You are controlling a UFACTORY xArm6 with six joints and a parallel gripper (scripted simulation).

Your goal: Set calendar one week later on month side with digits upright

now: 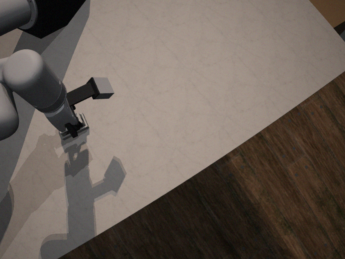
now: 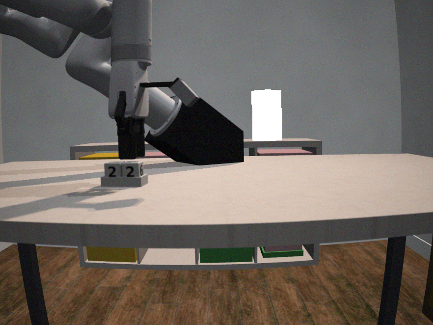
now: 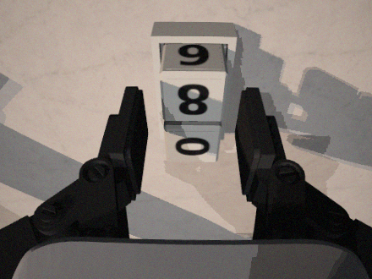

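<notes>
My hand is 40 mm above the white cube. The rest, counted from my hand: grey tray: 60 mm below, 20 mm to the right, 10 mm behind.
</notes>
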